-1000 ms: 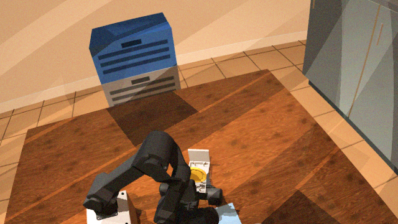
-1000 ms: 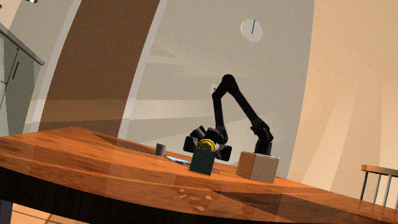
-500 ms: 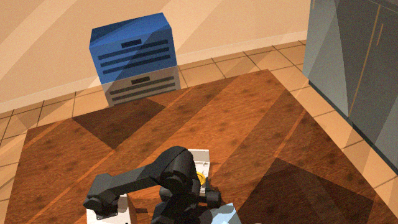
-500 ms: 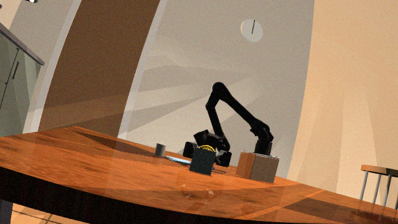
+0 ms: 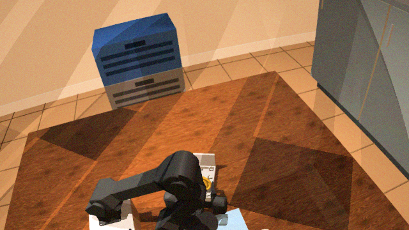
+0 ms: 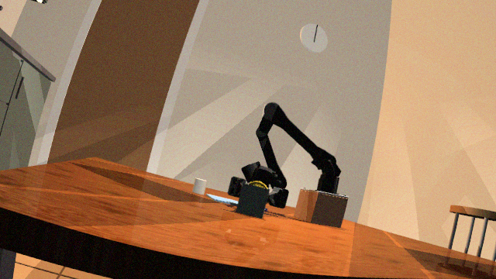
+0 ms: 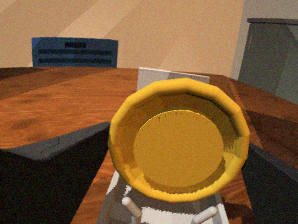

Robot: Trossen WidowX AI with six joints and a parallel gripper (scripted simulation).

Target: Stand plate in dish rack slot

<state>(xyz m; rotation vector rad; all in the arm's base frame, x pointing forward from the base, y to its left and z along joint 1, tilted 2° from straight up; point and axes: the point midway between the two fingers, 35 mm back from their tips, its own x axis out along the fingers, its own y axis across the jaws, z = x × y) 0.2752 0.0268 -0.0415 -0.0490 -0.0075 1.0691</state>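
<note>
The dish rack is 3 cm to the left of my gripper tip, 3 cm below it and 1 cm ahead of it. The rest, counted from my gripper tip: yellow plate: 1 cm to the right; then blue spoon: 17 cm to the right, 11 cm behind, 5 cm below; then light blue mat: 17 cm to the right, 5 cm below.
</note>
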